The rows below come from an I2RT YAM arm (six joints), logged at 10 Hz.
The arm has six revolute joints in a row. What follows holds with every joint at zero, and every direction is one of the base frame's. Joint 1 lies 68 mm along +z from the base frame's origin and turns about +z. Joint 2 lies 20 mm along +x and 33.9 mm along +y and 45.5 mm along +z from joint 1 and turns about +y. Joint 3 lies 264 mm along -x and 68.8 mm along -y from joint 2 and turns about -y. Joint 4 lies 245 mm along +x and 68.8 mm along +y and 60 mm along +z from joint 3 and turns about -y. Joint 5 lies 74 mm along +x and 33.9 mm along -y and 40.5 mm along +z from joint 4 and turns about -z. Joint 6 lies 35.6 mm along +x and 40.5 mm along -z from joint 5 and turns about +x. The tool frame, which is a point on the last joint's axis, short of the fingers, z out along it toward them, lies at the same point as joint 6; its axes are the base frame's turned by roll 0, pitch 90 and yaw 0 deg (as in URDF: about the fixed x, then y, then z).
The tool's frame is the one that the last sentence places.
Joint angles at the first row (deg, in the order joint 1, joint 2, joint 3, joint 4, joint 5, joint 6):
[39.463 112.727 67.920 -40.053 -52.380 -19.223]
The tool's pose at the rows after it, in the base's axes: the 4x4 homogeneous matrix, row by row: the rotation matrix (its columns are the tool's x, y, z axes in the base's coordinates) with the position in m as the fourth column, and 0 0 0 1 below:
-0.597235, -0.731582, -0.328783, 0.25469; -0.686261, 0.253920, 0.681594, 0.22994; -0.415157, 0.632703, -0.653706, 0.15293; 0, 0, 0, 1
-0.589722, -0.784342, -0.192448, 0.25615; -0.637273, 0.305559, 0.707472, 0.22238; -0.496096, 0.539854, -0.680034, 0.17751; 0, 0, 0, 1
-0.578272, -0.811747, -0.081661, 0.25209; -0.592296, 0.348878, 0.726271, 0.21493; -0.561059, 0.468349, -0.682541, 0.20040; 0, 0, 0, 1
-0.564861, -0.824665, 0.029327, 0.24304; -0.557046, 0.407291, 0.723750, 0.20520; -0.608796, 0.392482, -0.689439, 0.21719; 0, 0, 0, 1
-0.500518, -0.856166, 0.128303, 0.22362; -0.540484, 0.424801, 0.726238, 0.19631; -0.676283, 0.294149, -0.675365, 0.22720; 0, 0, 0, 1
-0.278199, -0.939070, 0.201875, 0.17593; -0.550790, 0.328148, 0.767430, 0.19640; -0.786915, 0.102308, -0.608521, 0.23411; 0, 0, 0, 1
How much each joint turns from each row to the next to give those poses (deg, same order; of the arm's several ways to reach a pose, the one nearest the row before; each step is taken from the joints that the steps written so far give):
[-1.792 -5.900 -2.752 5.158 4.612 3.847]
[-0.809 -5.750 -1.729 4.219 4.808 3.060]
[-0.306 -5.551 -1.705 2.733 3.760 2.557]
[0.000 -5.661 -2.686 2.162 4.874 2.033]
[1.332 -6.885 -5.182 3.913 4.698 -0.154]
[7.169 -10.972 -9.310 7.737 6.098 -4.219]

